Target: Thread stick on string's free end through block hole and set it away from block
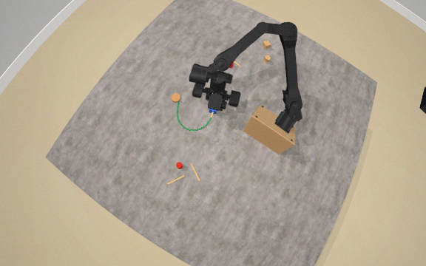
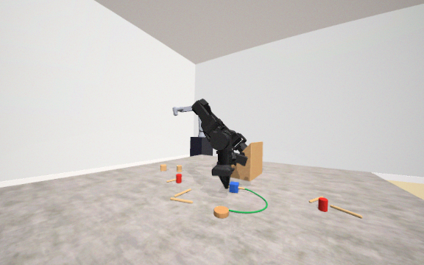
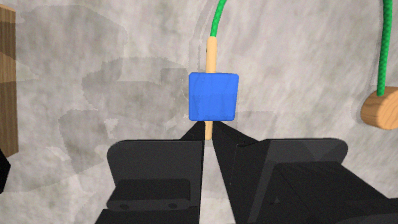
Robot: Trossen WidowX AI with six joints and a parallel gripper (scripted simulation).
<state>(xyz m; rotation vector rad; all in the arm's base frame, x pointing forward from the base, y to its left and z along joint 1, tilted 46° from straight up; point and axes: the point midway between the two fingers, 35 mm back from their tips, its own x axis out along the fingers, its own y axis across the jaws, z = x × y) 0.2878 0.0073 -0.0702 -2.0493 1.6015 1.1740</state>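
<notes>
Now: gripper tip 10 mm past the blue block, 20 mm to the right of it and 10 mm below it. Round my gripper tip: wooden cylinder (40 mm behind, 360 mm to the right, 10 mm above); small wooden cube (10 mm ahead, 440 mm to the right, 10 mm above); round wooden button (150 mm ahead, 90 mm to the left).
</notes>
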